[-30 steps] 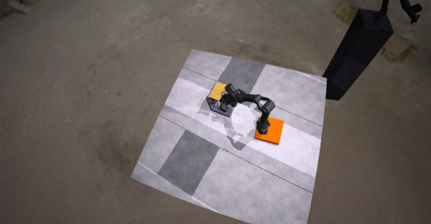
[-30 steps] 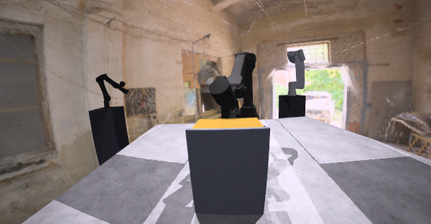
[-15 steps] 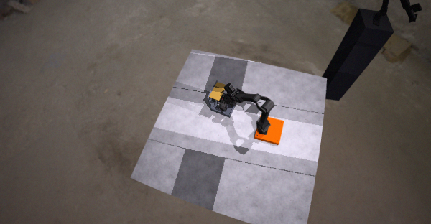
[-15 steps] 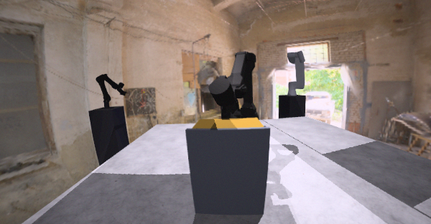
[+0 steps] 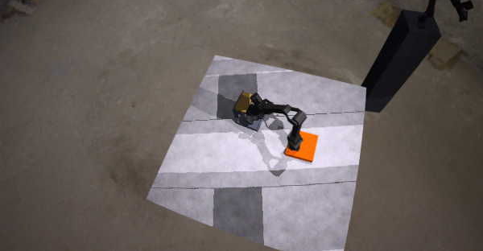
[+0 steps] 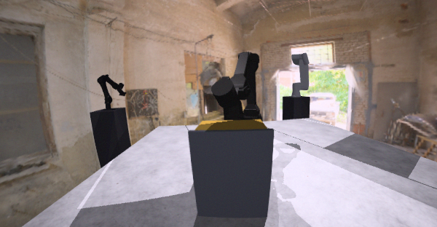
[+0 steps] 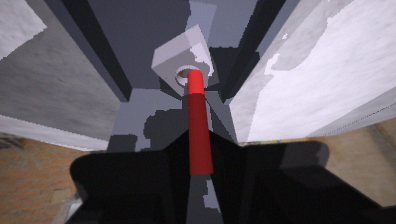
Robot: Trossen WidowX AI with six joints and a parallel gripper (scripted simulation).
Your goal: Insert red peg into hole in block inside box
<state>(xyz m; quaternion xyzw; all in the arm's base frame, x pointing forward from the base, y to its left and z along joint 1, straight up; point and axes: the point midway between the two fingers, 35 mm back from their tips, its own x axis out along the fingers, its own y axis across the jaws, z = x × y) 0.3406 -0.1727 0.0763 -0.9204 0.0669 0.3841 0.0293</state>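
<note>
Right now the back wall is 40 mm ahead of my gripper tip, 30 mm to the right of it and 20 mm above it. From my gripper tip the other things lie so: roof: 110 mm above, 20 mm to the right; then red peg: 30 mm behind, 10 mm below.
</note>
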